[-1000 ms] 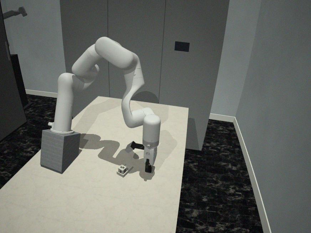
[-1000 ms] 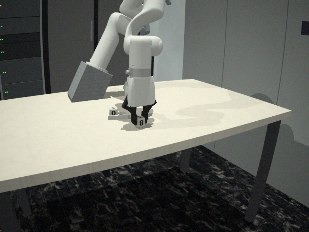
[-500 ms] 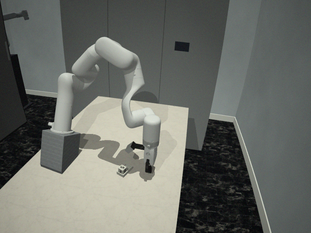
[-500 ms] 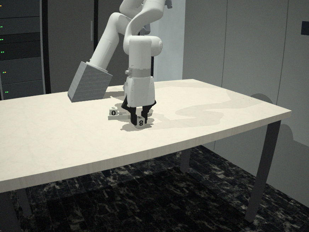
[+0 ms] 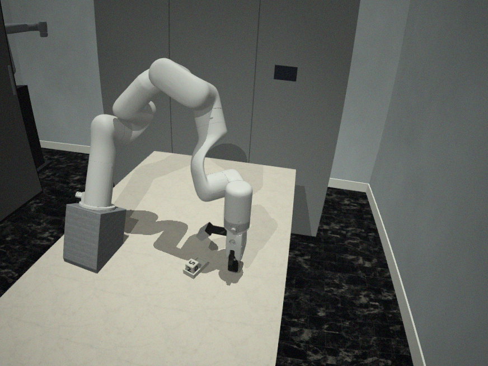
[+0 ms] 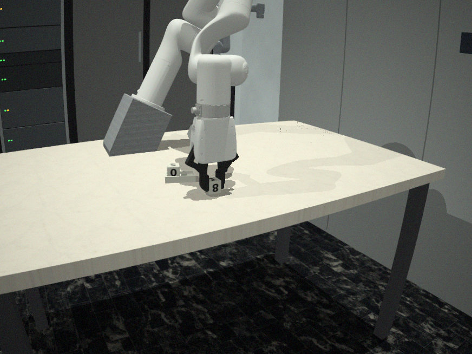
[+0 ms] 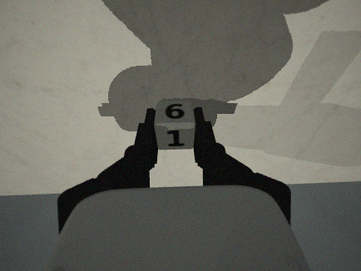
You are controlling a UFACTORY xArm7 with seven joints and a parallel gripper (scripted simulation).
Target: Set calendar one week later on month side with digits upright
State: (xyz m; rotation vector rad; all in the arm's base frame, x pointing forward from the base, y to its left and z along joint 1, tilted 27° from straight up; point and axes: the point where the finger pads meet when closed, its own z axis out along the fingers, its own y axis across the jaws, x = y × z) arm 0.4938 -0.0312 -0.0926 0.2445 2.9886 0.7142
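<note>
Now: hand 1 cm above the digit cube. Round my hand: tray 13 cm behind, 1 cm to the right, 2 cm below.
</note>
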